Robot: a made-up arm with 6 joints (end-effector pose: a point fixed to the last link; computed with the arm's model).
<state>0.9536 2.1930 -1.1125 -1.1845 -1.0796 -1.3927</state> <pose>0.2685 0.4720 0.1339 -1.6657 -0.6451 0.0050</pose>
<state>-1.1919 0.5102 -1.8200 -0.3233 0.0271 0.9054</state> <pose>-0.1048 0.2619 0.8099 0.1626 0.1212 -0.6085</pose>
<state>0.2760 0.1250 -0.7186 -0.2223 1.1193 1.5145</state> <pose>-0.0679 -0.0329 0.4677 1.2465 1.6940 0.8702</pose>
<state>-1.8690 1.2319 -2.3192 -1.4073 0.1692 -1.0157</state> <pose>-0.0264 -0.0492 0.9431 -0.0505 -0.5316 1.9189</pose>
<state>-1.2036 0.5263 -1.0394 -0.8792 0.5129 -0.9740</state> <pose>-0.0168 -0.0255 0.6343 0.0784 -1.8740 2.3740</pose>
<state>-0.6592 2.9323 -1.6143 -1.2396 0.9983 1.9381</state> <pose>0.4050 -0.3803 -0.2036 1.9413 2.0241 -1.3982</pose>
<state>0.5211 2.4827 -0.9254 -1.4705 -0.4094 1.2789</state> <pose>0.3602 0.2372 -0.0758 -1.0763 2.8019 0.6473</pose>
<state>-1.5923 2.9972 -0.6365 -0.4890 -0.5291 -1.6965</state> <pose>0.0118 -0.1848 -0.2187 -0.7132 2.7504 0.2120</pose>
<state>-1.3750 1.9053 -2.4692 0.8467 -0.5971 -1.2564</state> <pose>0.0663 -0.4785 0.7990 0.6983 0.3109 -1.9108</pose>
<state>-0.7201 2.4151 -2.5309 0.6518 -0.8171 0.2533</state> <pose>0.5249 -0.4996 0.5157 0.7636 0.1946 -0.1386</pose>
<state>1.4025 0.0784 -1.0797 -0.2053 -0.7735 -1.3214</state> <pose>-0.0559 -0.2723 0.6220 0.2586 -0.1784 -0.0863</pose>
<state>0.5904 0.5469 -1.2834 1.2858 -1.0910 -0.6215</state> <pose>-0.0399 -0.0948 0.7153 1.0098 0.3416 0.7553</pose>
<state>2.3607 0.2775 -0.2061 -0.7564 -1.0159 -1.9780</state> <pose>-0.0423 -0.0126 0.3797 -0.0100 -0.8946 0.1414</pose>
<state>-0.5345 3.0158 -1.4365 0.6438 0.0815 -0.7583</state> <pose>0.4058 -0.2366 -0.2915 0.6459 3.0448 0.0654</pose>
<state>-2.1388 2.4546 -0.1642 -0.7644 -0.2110 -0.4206</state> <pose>-0.0614 -0.1143 -0.0177 1.3817 2.5274 0.6828</pose>
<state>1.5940 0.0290 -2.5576 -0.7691 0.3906 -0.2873</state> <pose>0.0354 -0.7757 0.4045 0.8079 0.0498 0.6469</pose>
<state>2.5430 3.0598 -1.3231 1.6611 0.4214 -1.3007</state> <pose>-0.3528 0.2082 -0.3088 2.4031 -1.2752 -0.0146</pose>
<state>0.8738 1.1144 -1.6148 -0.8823 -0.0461 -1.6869</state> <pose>0.1320 0.1616 0.7903 -1.0491 -0.1962 -1.5348</pose>
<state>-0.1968 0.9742 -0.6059 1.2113 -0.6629 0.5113</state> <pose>0.2168 -0.0823 0.4322 1.5196 0.5557 0.6373</pose>
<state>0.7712 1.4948 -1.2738 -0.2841 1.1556 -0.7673</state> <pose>0.3031 0.2709 0.4668 -2.0505 1.9583 -0.3931</pose>
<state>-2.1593 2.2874 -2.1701 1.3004 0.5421 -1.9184</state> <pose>-0.3763 -0.6229 0.4161 1.0314 1.7489 -1.5329</pose>
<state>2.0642 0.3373 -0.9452 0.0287 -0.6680 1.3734</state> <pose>0.0449 -0.0810 0.6440 0.0735 -0.2888 -2.8109</pose>
